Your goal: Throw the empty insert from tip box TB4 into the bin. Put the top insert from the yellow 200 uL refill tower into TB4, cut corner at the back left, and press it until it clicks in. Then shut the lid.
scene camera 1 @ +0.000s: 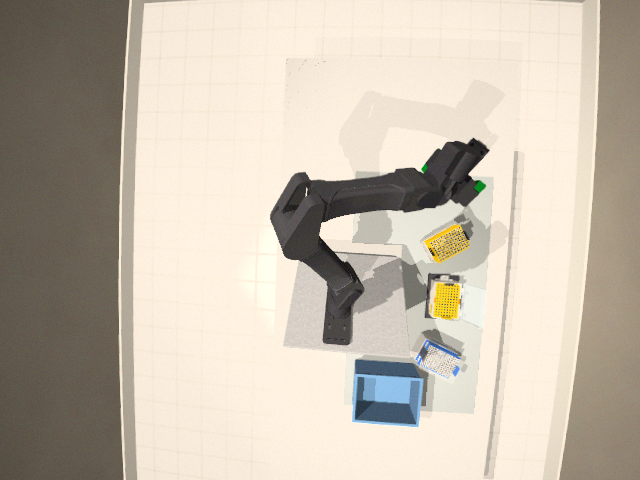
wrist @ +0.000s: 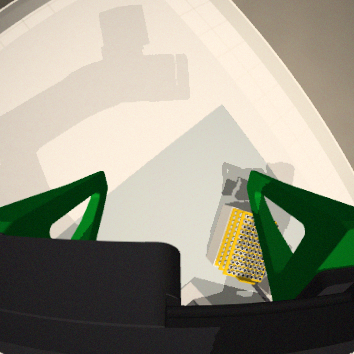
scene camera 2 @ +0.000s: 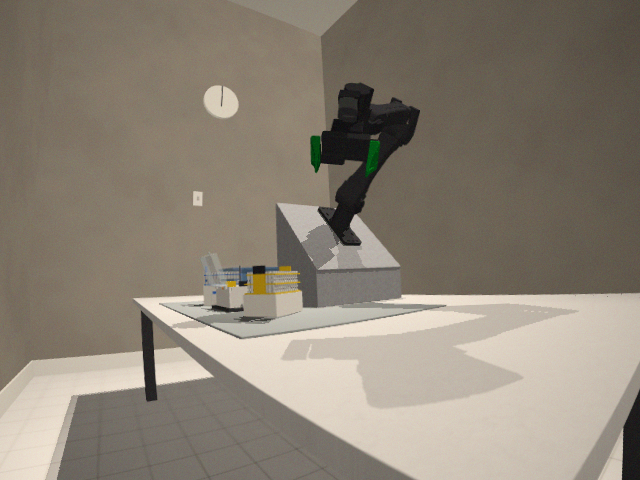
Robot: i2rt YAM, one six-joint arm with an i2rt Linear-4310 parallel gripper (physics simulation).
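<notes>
The yellow refill tower stands turned on the mat, with stacked yellow inserts full of tips. The tip box, presumably TB4, sits beside it in a dark holder, its clear lid open; a yellow insert shows in it, with dark, empty-looking holes. The blue bin stands at the lower part of the top view. My gripper is open and empty, high above the table near the tower; in the wrist view the tower lies partly behind the right finger.
A blue-framed rack of tips stands between the tip box and the bin. The grey slanted arm base stands beside the pale mat. The tip box's raised lid stands above its surroundings.
</notes>
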